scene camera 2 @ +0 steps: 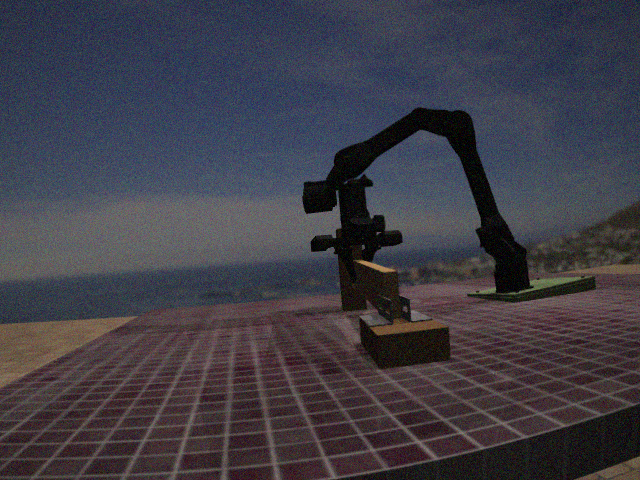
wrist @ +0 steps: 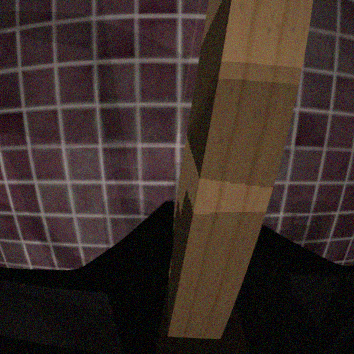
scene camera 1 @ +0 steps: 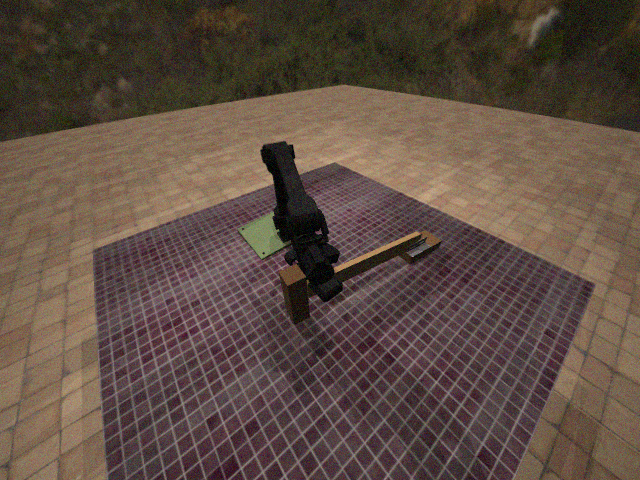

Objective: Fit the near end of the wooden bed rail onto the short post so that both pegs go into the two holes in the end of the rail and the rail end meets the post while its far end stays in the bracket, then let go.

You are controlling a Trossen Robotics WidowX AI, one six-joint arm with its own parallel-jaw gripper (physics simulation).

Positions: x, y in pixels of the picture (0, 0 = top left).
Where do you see a wooden bed rail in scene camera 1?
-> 350, 269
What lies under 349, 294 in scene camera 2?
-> A short post.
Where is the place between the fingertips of my gripper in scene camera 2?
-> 360, 282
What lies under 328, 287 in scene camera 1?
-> My gripper.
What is my gripper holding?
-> A wooden bed rail.
